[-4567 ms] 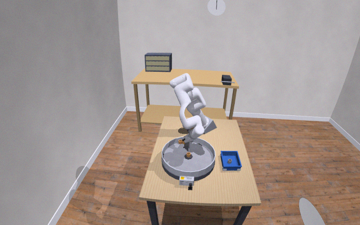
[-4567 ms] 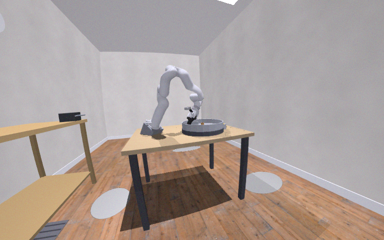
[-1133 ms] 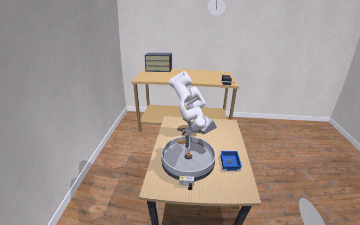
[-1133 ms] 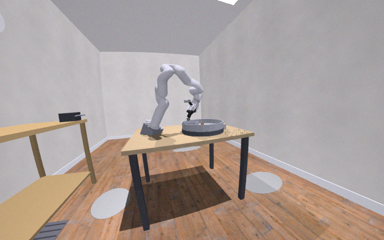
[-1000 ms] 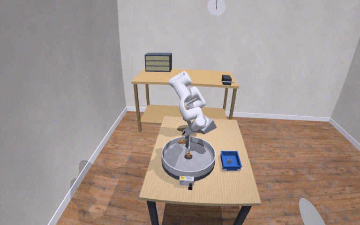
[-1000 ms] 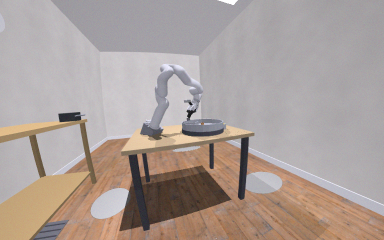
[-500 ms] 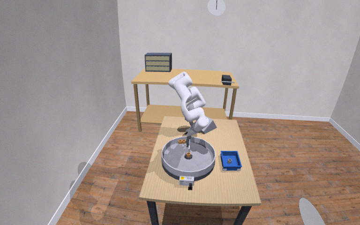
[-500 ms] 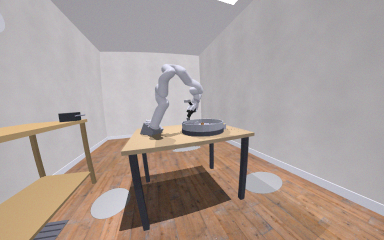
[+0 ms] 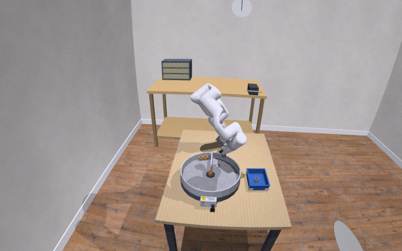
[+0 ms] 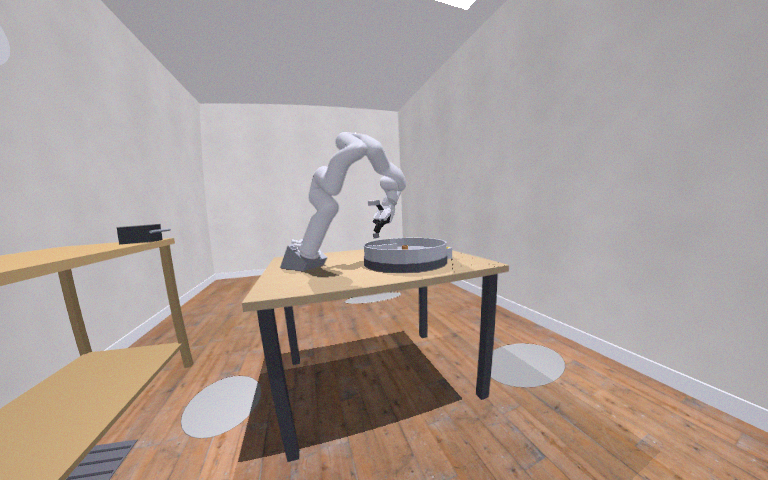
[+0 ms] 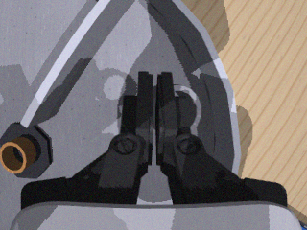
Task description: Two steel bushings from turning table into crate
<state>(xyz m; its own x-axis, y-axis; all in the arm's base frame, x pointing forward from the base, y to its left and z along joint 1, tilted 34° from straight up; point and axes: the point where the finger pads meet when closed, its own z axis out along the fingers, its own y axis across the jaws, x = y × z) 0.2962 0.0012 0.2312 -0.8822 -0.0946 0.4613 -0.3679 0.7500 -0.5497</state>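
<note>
Now: hand 240 mm to the right of the blue crate, 160 mm short of it and 150 mm above it. From my hand the other things lie so: grey round turning table 120 mm below, 100 mm to the right, 100 mm ahead.
</note>
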